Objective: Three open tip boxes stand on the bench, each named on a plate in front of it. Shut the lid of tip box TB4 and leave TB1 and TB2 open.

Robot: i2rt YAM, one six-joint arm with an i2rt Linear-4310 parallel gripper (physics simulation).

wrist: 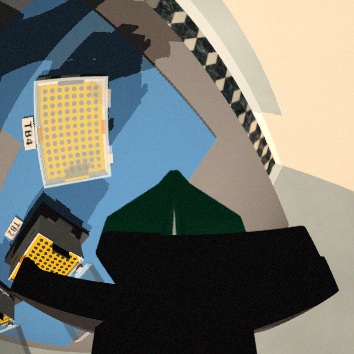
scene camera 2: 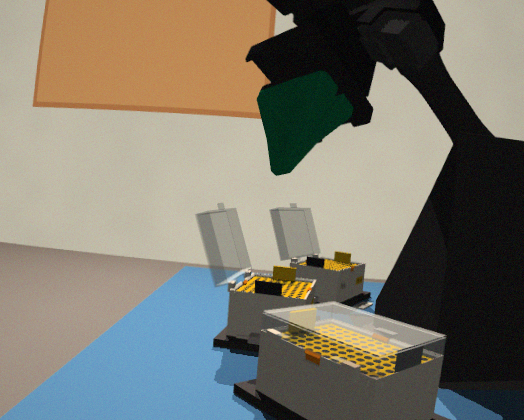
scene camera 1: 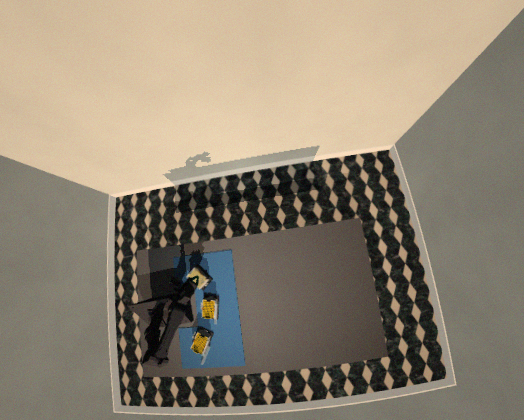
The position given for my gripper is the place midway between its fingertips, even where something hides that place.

Note:
I see my gripper point(scene camera 2: 280, 172), a tip box TB4 point(scene camera 2: 284, 377) and a tip box TB2 point(wrist: 47, 222).
My gripper shows as well in the wrist view point(wrist: 173, 177).

